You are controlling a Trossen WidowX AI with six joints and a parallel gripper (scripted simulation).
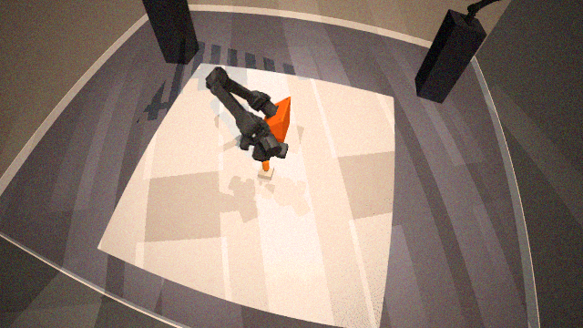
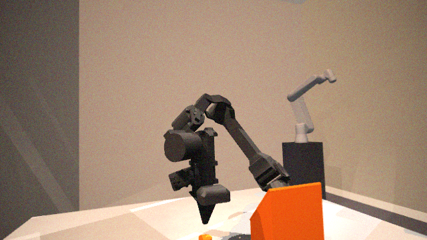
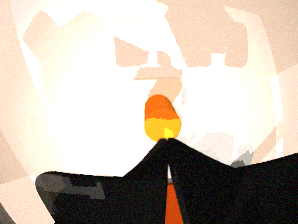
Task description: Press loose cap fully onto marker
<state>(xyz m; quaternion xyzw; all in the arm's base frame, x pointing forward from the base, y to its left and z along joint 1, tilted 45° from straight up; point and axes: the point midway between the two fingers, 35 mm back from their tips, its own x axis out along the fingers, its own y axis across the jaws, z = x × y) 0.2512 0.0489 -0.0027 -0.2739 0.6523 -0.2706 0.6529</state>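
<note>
Right now my gripper tip is 5 cm above the orange cap.
</note>
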